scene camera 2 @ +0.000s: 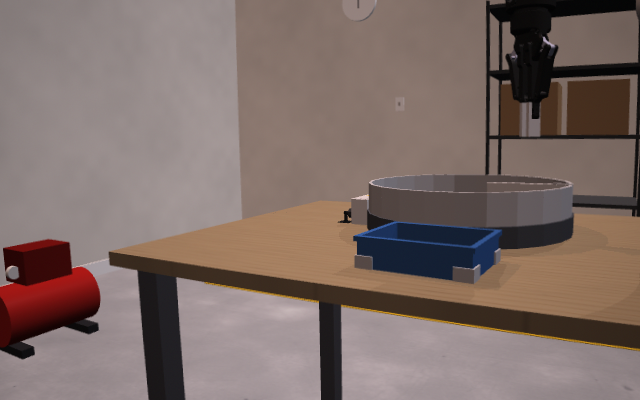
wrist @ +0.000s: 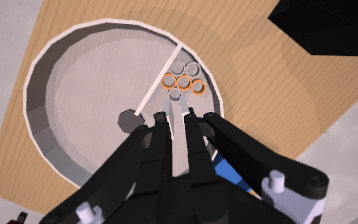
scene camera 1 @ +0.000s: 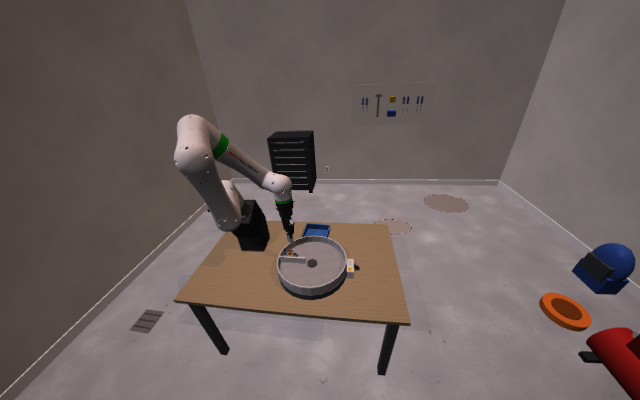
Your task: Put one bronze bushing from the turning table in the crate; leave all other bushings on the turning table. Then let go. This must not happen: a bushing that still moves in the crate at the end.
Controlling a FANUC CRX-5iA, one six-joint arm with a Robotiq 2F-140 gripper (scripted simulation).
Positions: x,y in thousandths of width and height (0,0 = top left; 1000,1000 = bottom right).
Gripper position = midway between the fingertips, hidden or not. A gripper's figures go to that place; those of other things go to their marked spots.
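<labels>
My gripper (wrist: 493,475) is 0.22 m from the lens, and there's a round grey turning table (wrist: 264,400) that's 0.40 m from the lens.
</labels>
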